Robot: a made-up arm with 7 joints. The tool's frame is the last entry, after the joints.
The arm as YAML. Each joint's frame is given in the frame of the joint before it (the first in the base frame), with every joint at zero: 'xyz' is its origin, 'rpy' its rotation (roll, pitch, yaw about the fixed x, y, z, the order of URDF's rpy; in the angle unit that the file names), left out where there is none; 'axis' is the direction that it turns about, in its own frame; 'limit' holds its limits. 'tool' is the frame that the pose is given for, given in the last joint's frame.
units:
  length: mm
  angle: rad
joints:
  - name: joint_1
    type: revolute
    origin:
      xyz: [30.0, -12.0, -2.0]
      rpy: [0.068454, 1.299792, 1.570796]
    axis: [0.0, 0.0, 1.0]
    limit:
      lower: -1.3
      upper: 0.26
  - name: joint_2
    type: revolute
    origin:
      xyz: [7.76, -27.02, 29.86]
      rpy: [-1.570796, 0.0, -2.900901]
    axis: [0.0, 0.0, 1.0]
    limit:
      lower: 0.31
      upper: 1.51
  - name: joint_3
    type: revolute
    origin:
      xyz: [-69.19, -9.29, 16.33]
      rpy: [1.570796, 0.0, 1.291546]
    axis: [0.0, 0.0, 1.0]
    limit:
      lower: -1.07
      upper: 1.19
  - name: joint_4
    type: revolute
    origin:
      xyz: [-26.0, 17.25, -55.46]
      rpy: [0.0, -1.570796, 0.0]
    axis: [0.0, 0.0, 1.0]
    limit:
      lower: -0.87
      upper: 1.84
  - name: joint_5
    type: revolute
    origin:
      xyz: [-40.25, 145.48, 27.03]
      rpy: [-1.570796, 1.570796, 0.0]
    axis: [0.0, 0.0, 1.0]
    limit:
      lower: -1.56
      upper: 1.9
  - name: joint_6
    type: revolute
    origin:
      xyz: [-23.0, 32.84, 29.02]
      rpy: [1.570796, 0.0, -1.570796]
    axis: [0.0, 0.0, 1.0]
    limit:
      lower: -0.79
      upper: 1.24
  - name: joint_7
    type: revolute
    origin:
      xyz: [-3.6, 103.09, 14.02]
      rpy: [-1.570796, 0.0, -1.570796]
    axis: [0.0, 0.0, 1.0]
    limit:
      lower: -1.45
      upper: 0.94
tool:
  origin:
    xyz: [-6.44, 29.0, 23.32]
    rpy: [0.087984, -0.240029, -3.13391]
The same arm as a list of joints. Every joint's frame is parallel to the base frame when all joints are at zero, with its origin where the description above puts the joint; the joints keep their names.
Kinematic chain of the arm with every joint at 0, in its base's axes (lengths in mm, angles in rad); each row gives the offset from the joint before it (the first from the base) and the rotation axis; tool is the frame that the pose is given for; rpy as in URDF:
joint_1: xyz 30 -12 -2 axis 0.068403 0.961235 0.26711
joint_2: xyz 29 29 0 axis 0.968889 -0.0002 -0.247497
joint_3: xyz 0 28 -66 axis 0.247497 -0.0001 0.968889
joint_4: xyz 3 26 -58 axis 0.0002 1 0
joint_5: xyz 131 27 -75 axis 0.968889 -0.0002 -0.247497
joint_6: xyz 20 23 -39 axis 0.0002 1 0
joint_7: xyz 99 14 -29 axis 0.247497 -0.0001 0.968889
tool: xyz 12 -29 21 rpy 0.0899 0.01 0.0073
Joint limits (rad, base to tool): -1.3..0.26 0.31..1.51 -1.07..1.19 -0.87..1.84 -1.56..1.9 -0.79..1.24 -1.45..0.94

